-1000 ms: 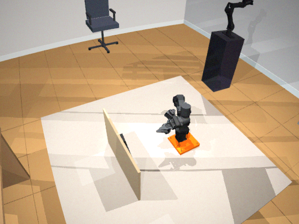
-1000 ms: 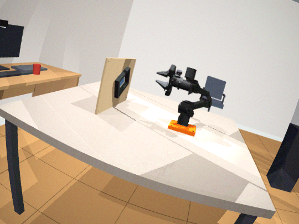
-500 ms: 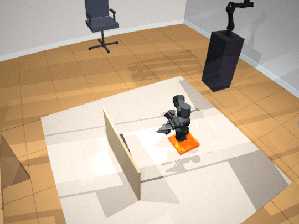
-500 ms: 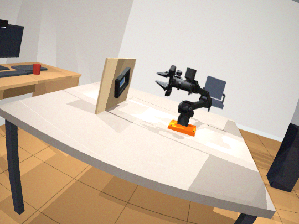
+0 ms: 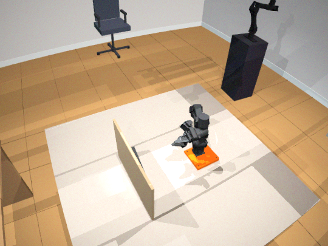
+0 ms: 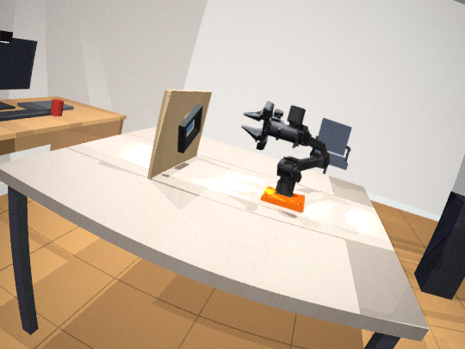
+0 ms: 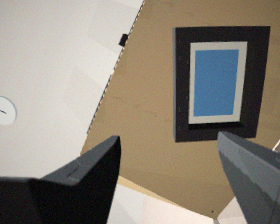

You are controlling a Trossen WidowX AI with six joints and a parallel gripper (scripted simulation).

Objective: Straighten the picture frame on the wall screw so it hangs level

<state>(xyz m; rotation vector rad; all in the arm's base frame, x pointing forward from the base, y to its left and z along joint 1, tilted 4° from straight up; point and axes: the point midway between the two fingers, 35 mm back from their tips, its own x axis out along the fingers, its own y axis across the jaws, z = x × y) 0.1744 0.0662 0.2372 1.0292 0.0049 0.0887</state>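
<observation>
The picture frame is 210 mm ahead of my gripper tip, 90 mm below it and 10 mm to the right of it. Also, from my gripper tip: wall board: 220 mm ahead, 100 mm below.
</observation>
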